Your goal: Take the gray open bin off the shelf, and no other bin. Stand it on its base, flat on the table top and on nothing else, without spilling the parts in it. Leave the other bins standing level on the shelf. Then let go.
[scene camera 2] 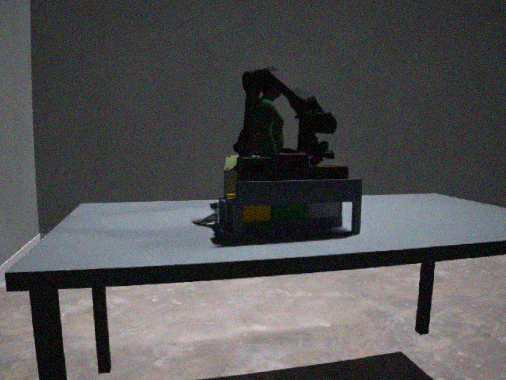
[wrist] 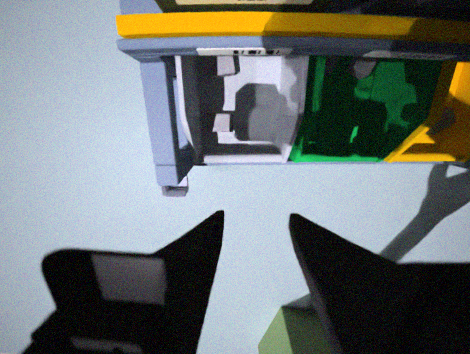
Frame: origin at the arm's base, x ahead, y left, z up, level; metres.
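Seen in the pictures: gripper, fingertip midpoint: (wrist: 256,218).
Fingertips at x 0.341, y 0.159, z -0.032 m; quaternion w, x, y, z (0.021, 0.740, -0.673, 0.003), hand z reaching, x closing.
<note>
Pixels of each thing's middle, then the offset from my fingertips to it. "spot": a spot on its surface instead. Level surfaces: height alone.
- gray open bin, body centre: (wrist: 240,97) (scene camera 2: 314,210) dx +0.076, dy +0.017, dz -0.097 m
- green bin, body centre: (wrist: 350,98) (scene camera 2: 282,212) dx +0.092, dy -0.094, dz -0.097 m
- yellow bin, body centre: (wrist: 448,100) (scene camera 2: 248,214) dx +0.107, dy -0.205, dz -0.097 m
- yellow edge, surface spot: (wrist: 200,25) spot: dx +0.106, dy +0.047, dz -0.028 m
- table, its level: dz -0.140 m
The gray open bin (scene camera 2: 325,214) (wrist: 296,85) stands in the shelf's lower bay, at the end beside a blue-gray post. Small blocky parts lie in it in the wrist view. The green bin (scene camera 2: 290,212) (wrist: 372,115) stands next to it, then the yellow bin (scene camera 2: 256,213) (wrist: 460,130). The shelf (scene camera 2: 356,210) (wrist: 157,115) stands on the table. My gripper (wrist: 256,218) is partly open and empty. Its fingertips are in front of the gray bin's open side, apart from it, with table top showing between them. In the scene view the fingertips are hidden behind the shelf and its load.
Dark boxes (scene camera 2: 272,167) stand on the shelf's top. A yellow edge (wrist: 200,25) runs above the bays in the wrist view. A pale green block (scene camera 2: 230,172) (wrist: 300,327) shows near the right finger. A person in green (scene camera 2: 270,125) stands behind the table (scene camera 2: 140,235).
</note>
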